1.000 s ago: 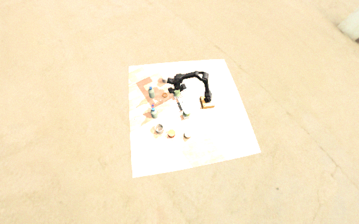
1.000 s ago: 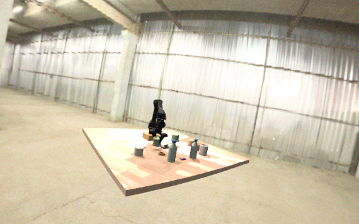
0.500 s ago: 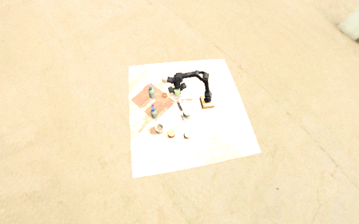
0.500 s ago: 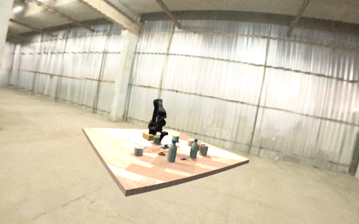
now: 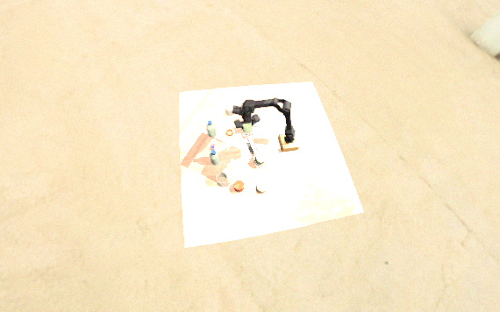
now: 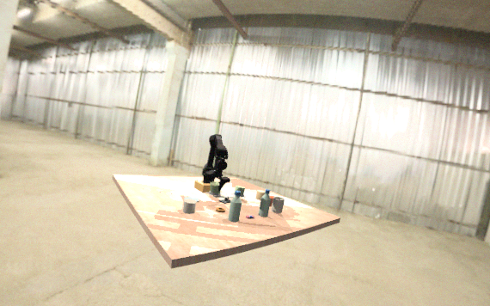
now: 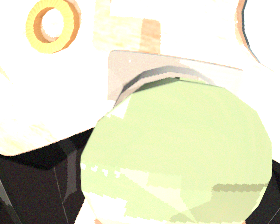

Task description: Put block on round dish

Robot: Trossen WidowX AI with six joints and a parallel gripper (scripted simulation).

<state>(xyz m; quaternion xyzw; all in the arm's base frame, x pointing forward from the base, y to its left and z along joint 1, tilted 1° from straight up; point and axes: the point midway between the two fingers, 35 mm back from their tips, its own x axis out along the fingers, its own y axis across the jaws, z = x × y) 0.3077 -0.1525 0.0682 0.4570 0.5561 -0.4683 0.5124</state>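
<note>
The grey block lies 1 cm to the left of my gripper tip and 2 cm below it. The rest, counted from my gripper tip: balance beam (2 cm behind, 13 cm to the left, 6 cm below); then orange object (17 cm ahead, 41 cm to the left, 6 cm below).
</note>
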